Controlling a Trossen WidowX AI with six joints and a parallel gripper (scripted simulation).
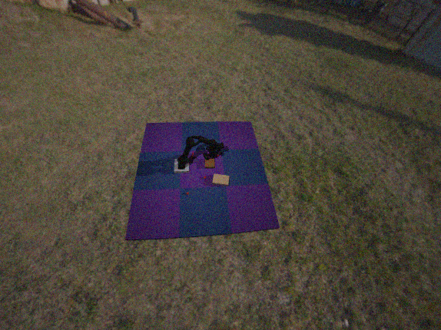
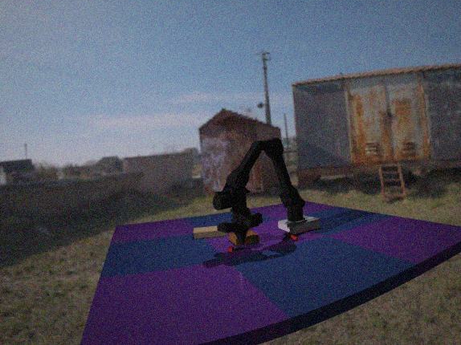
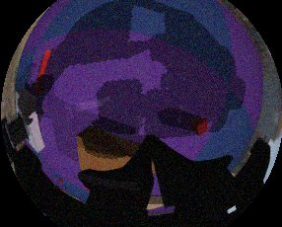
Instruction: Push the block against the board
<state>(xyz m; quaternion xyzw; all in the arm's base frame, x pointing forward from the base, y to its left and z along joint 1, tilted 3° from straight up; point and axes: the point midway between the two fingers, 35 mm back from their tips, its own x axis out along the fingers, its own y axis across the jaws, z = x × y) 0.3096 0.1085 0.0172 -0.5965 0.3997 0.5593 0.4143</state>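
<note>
Now: the square block 60 mm to the right of my gripper tip, 30 mm behind it and 10 mm above it. The rest, counted from my gripper tip: board (250 mm to the right, 70 mm ahead, 10 mm above).
</note>
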